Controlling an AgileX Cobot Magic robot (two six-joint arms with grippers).
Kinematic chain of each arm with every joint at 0, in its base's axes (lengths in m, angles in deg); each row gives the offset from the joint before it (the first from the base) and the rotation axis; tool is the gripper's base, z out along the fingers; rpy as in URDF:
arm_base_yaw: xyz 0 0 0.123 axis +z
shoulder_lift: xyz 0 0 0 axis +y
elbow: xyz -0.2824 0 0.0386 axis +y
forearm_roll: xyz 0.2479 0 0.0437 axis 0.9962 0 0.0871
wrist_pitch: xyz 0 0 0 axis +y
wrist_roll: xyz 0.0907 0 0.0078 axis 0.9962 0 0.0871
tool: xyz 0 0 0 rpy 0 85 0
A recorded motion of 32 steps. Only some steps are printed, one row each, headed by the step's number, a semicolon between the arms.
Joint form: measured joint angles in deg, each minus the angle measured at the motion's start. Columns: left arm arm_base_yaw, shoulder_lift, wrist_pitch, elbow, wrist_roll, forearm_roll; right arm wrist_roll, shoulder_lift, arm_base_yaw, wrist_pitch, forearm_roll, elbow.
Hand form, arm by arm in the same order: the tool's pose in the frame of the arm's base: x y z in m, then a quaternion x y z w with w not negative. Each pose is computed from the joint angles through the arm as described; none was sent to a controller.
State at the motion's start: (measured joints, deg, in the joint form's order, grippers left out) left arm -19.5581 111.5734 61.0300 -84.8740 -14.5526 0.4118; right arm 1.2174 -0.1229 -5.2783 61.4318 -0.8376 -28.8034
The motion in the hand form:
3: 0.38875 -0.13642 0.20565 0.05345 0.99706 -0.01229 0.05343; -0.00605 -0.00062 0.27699 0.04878 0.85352 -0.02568 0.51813
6: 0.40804 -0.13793 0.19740 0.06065 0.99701 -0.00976 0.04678; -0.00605 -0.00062 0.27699 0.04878 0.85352 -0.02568 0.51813
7: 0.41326 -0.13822 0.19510 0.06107 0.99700 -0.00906 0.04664; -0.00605 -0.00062 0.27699 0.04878 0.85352 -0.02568 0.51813
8: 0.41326 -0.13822 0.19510 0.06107 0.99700 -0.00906 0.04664; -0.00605 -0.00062 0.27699 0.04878 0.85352 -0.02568 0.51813
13: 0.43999 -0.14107 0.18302 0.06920 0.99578 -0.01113 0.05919; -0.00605 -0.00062 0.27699 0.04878 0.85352 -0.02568 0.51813
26: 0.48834 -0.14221 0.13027 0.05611 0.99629 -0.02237 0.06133; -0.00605 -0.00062 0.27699 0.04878 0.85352 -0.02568 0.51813
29: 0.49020 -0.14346 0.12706 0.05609 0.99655 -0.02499 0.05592; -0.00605 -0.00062 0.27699 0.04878 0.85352 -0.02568 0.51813
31: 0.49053 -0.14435 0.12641 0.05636 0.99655 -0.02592 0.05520; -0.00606 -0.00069 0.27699 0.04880 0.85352 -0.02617 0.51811
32: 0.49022 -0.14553 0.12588 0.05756 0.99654 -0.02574 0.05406; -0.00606 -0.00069 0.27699 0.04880 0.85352 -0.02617 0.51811
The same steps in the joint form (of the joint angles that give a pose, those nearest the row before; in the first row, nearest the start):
3: 0.14 4.46 3.05 -6.52 1.11 0.00; 0.00 0.00 0.00 0.00 0.00 0.00
6: 0.81 9.10 5.15 -12.44 2.64 -0.05; 0.00 0.00 0.00 0.00 0.00 0.00
7: 0.98 10.33 5.54 -14.03 2.84 0.01; 0.00 0.00 0.00 0.00 0.00 0.00
8: 0.98 10.33 5.54 -14.03 2.84 0.01; 0.00 0.00 0.00 0.00 0.00 0.00
13: 1.70 16.41 5.99 -22.03 4.51 0.01; 0.00 0.00 0.00 0.00 0.00 0.00
26: 3.49 31.41 7.03 -38.60 5.25 -1.42; 0.00 0.00 0.00 0.00 0.00 0.00
29: 3.49 32.54 7.98 -40.14 5.37 -1.87; 0.00 0.00 0.00 0.00 0.00 0.00
31: 3.42 32.79 8.14 -40.49 5.37 -2.00; 0.00 0.00 0.00 0.00 -0.05 0.00
32: 3.29 32.90 8.27 -40.59 5.37 -2.00; 0.00 0.00 0.00 0.00 -0.05 0.00

